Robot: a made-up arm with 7 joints.
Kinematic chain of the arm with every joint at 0, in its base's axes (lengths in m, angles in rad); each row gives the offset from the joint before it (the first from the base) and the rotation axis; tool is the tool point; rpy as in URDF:
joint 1: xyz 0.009 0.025 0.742 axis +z
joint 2: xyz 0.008 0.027 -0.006 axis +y
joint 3: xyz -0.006 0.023 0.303 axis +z
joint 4: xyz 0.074 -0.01 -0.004 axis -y
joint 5: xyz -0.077 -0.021 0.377 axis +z
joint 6: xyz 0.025 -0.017 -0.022 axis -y
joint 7: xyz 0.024 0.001 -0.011 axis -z
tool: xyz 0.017 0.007 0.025 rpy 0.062 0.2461 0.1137
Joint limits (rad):
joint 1: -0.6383..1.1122
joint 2: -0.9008..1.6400
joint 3: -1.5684..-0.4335
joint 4: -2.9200..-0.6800
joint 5: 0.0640..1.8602
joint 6: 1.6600..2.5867
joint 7: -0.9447..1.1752
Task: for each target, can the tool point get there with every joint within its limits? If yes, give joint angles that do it. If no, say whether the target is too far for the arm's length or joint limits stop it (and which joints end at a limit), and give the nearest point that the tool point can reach.
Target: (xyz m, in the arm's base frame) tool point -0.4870 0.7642 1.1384
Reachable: no: too far | nearest point -0.5255 0.1961 1.0887 | short by 0.572 m
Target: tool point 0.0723 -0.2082 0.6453
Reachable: yes | joints 0.0631 1.0467 -1.0727 -2.7274 0.5276 2.3296 -0.0353
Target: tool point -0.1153 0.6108 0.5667
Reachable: no: joint limits stop it (at a limit: joint 1, joint 3, joint 4, joint 5, joint 6, joint 7) | nearest point 0.3539 0.5539 0.5093 | short by 0.476 m
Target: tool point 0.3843 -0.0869 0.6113
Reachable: yes | joints 0.5560 0.9900 -0.8428 -2.1797 1.6206 2.3149 -0.1526
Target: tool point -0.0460 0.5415 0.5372
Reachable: no: joint limits stop it (at a limit: joint 1, joint 2, joint 3, joint 4, joint 5, joint 6, joint 7) | nearest point 0.3522 0.5503 0.4988 | short by 0.400 m
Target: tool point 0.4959 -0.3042 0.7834
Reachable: yes | joints 0.0571 1.0396 -1.0504 -1.4416 0.8584 1.7625 -0.3319
